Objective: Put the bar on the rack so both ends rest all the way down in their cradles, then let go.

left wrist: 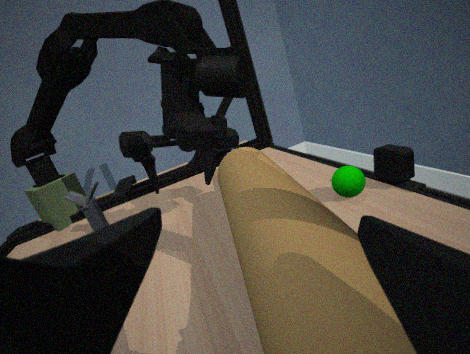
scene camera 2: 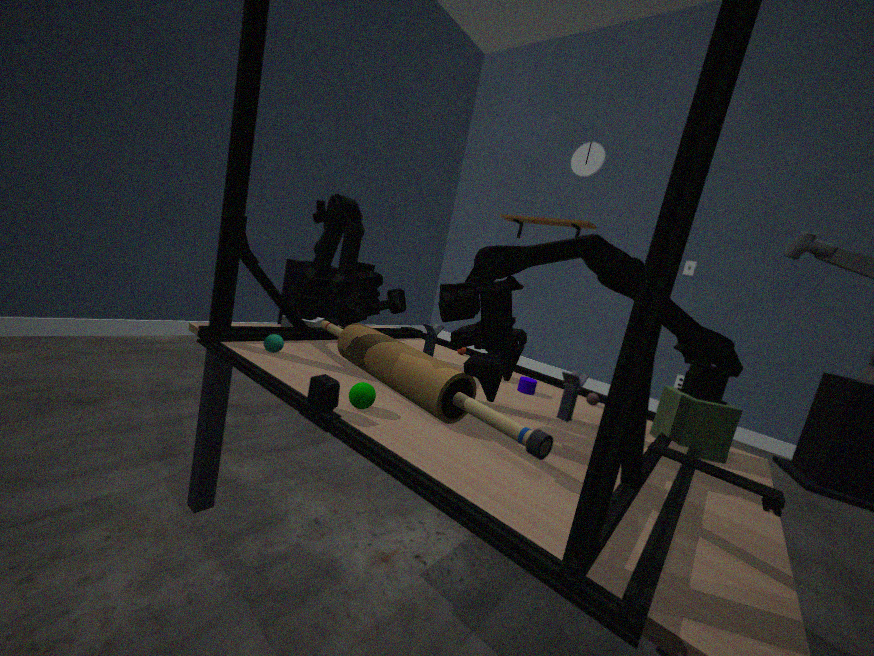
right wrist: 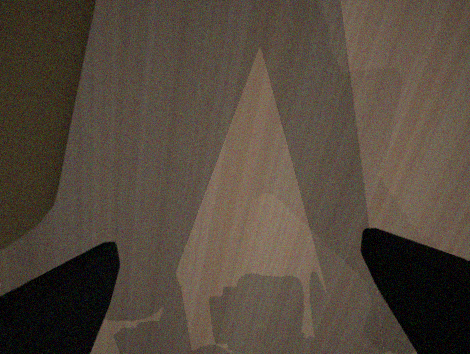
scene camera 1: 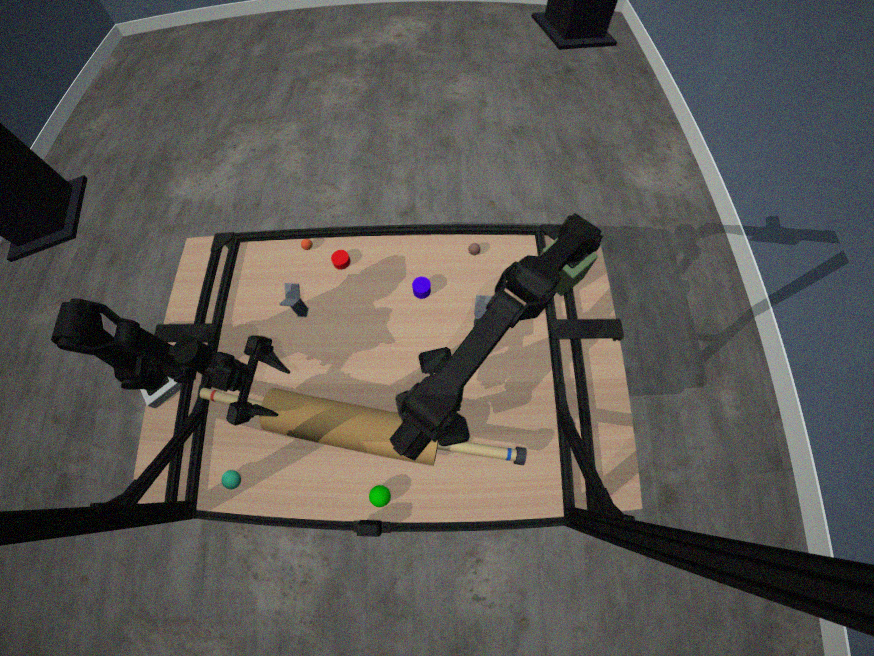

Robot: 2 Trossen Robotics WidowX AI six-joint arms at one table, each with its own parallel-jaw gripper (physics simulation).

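Frame: origin at the left arm's base, x ahead, y left, z up, level; centimetres.
Seen in the pictures: left gripper, between the fingertips: (left wrist: 261,221) (scene camera 2: 384,313) (scene camera 1: 283,394); right gripper, between the fingertips: (left wrist: 183,188) (scene camera 2: 499,390) (right wrist: 242,246); left arm's base, origin of its link: (scene camera 2: 304,317) (scene camera 1: 155,378); right arm's base, origin of its link: (left wrist: 48,181) (scene camera 2: 701,396).
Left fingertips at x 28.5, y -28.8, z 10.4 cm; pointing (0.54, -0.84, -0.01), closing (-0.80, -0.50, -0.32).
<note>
Pixels of each thing's middle, then the offset from my left fingertips to it. "pt": a spot on its surface instead.
- bar, a spot on its surface: (scene camera 2: 494,415) (scene camera 1: 481,454) pt dz -8.0, dx +24.6, dy -33.4 cm
- green ball, middle of its body: (left wrist: 348,181) (scene camera 2: 362,395) (scene camera 1: 379,496) dz -11.5, dx +2.4, dy -27.0 cm
- teal ball, middle of its body: (scene camera 1: 231,479) (scene camera 2: 273,343) dz -11.7, dx -23.5, dy -4.2 cm
- red disc, middle of its body: (scene camera 1: 340,259) dz -12.6, dx +28.4, dy +26.5 cm
- blue cylinder, middle of its body: (scene camera 1: 421,287) (scene camera 2: 527,385) dz -12.1, dx +39.7, dy +6.2 cm
The bar (scene camera 1: 480,449) (scene camera 2: 494,415) is a pale wooden rod with a red band at its left end and a blue band and black cap at its right. It runs through a wide brown tube (scene camera 1: 331,423) (scene camera 2: 402,370) (left wrist: 280,225) lying on the table. The rack's two grey forked cradles, left (scene camera 1: 292,295) (scene camera 2: 429,343) and right (scene camera 1: 482,307) (scene camera 2: 566,401), stand apart from the bar and hold nothing. My left gripper (scene camera 1: 282,391) (left wrist: 261,221) is open at the tube's left end. My right gripper (left wrist: 183,188) (right wrist: 242,246) is open, pointing down beside the tube's right part; its fingers are hidden in scene camera 1.
A green ball (scene camera 1: 379,495) (scene camera 2: 362,395) and a teal ball (scene camera 1: 230,479) lie near the front edge. A red disc (scene camera 1: 340,259), a blue cylinder (scene camera 1: 421,286) and two small balls lie farther back. A green block (scene camera 1: 578,269) (scene camera 2: 695,425) is by the right arm's base. Black frame bars border the table.
</note>
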